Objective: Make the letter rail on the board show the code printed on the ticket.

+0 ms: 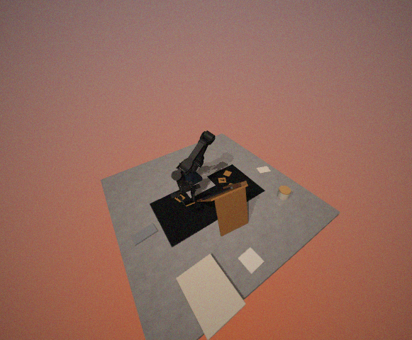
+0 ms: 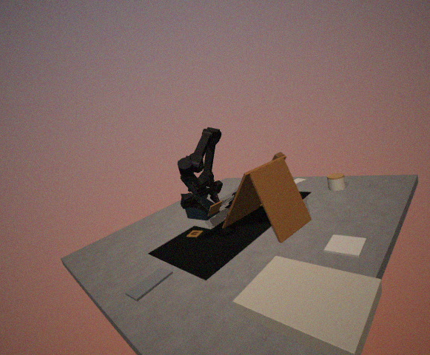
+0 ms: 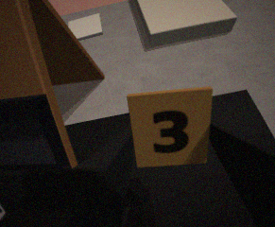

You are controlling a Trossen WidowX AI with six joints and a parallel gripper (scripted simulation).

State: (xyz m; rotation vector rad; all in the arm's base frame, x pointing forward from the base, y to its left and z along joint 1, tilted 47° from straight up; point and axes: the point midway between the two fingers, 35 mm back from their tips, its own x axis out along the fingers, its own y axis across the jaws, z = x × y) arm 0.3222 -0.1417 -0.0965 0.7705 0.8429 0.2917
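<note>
The white ticket lies 220 mm to the left of my gripper tip, 70 mm below it and 40 mm behind it. Also, from my gripper tip: black mat (180 mm to the left, 150 mm below, 140 mm behind); flat grey plate (310 mm to the right, 150 mm below, 50 mm behind); large white slab (420 mm ahead, 130 mm below, 110 mm to the right).
</note>
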